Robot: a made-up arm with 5 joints.
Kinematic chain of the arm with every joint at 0, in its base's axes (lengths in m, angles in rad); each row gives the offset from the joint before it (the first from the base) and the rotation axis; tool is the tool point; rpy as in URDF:
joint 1: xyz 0 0 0.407 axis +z
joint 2: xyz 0 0 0 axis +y
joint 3: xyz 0.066 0 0.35 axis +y
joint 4: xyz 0.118 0 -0.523 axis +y
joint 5: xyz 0.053 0 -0.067 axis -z
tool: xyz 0 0 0 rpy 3.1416 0 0
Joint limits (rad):
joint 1: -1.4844..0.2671
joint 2: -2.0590..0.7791
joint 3: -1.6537..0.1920
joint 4: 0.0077..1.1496
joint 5: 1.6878..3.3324
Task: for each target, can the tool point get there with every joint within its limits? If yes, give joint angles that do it. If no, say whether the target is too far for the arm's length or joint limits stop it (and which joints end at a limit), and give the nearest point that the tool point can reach.
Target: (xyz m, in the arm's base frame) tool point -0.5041 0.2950 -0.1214
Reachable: no: joint limits stop it (at a limit: joint 2, joint 3) | nearest point -0.1239 0.0725 0.1700 | short by 0.528 m
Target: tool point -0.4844 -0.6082 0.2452
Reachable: no: joint limits stop it (at a limit: joint 1) | nearest point 0.0487 -0.5620 0.2452 | short by 0.535 m
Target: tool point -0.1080 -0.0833 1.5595
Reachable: no: too far | nearest point -0.0899 -0.0246 1.2583 | short by 0.307 m
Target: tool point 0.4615 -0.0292 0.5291
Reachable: yes | joints -0.0632 -0.4950 -0.5635 0.9987 2.6323
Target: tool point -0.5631 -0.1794 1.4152
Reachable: no: too far | nearest point -0.4175 -0.1142 1.1460 | short by 0.313 m
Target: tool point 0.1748 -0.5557 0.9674
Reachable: yes | joints -1.2660 -0.1877 -1.4540 0.1230 2.5092
